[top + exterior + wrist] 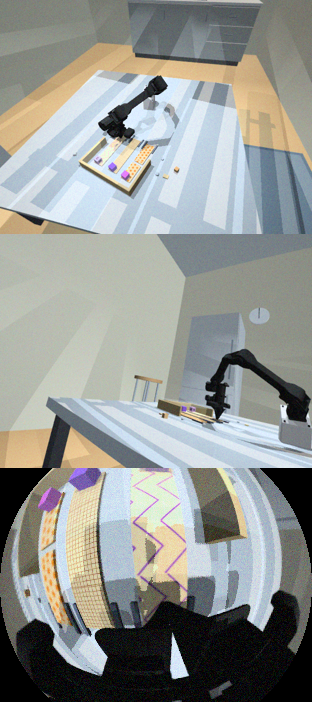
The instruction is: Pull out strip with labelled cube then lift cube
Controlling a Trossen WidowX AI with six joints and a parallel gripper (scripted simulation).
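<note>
Right now the zigzag-patterned strip is 80 mm ahead of my gripper tip and 30 mm to the right of it. Also, from my gripper tip: tan block: 190 mm ahead, 350 mm to the left; purple labelled cube: 180 mm ahead, 80 mm to the right, 10 mm above.
</note>
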